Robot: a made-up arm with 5 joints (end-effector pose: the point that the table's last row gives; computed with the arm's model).
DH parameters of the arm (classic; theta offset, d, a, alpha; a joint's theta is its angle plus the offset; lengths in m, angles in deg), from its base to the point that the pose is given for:
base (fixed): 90 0.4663 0.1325 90
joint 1: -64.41 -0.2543 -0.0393 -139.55
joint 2: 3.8 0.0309 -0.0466 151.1
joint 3: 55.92 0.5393 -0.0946 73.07
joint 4: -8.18 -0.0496 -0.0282 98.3
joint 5: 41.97 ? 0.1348 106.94
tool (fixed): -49.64 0.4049 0 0
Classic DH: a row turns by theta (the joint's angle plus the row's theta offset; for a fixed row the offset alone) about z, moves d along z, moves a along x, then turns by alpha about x.
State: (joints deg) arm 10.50 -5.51 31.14 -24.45 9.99
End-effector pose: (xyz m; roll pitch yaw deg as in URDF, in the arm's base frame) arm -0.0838 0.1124 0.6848 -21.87 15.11 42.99
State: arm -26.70 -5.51 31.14 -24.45 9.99
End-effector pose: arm -0.0838 0.2486 0.6525 -55.64 37.28 27.45
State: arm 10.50 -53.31 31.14 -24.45 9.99
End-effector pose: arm -0.1972 -0.0519 0.6843 -5.06 -25.70 22.10
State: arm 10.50 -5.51 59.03 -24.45 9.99
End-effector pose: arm -0.0969 0.0343 0.6891 -4.85 -6.89 41.22
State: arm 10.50 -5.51 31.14 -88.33 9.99
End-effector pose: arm -0.1860 -0.2126 0.4528 -58.66 18.55 86.10
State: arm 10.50 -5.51 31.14 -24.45 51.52
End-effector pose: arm -0.0335 0.2391 0.4279 -62.74 26.09 15.27
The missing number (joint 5, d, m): 0.288
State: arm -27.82 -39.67 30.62 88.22 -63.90
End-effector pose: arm -0.1496 -0.1067 1.0196 74.73 -6.67 -53.47
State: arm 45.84 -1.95 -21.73 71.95 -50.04
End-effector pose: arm 0.1963 -0.0477 0.8718 37.92 12.73 -22.88
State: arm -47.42 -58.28 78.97 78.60 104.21
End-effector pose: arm 0.2793 0.3664 0.8812 -14.01 76.09 11.88
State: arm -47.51 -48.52 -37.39 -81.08 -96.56
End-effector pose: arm 0.1518 0.3229 1.2325 53.42 50.21 108.53
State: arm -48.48 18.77 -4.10 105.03 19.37
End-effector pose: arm 0.6413 0.1865 0.4808 -55.62 -28.74 -86.16
